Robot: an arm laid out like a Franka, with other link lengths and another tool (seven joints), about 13 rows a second.
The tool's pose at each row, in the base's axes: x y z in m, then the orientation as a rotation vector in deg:
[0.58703 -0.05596 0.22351 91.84 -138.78 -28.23]
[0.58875 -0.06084 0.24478 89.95 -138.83 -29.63]
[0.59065 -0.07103 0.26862 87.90 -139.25 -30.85]
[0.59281 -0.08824 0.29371 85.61 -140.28 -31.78]
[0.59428 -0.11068 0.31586 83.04 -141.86 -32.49]
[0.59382 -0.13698 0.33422 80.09 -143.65 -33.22]
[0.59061 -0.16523 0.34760 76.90 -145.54 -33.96]
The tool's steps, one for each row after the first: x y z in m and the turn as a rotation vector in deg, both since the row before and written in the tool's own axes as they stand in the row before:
[0.00337 0.00483 -0.02108 -1.27 -0.16 1.09]
[0.00813 0.00413 -0.02434 -1.03 -0.32 1.30]
[0.01429 0.00196 -0.02687 -0.64 -0.57 1.61]
[0.01907 -0.00099 -0.02514 -0.31 -0.83 1.92]
[0.02300 -0.00330 -0.02212 -0.29 -0.94 2.19]
[0.02562 -0.00504 -0.01748 -0.28 -1.03 2.34]

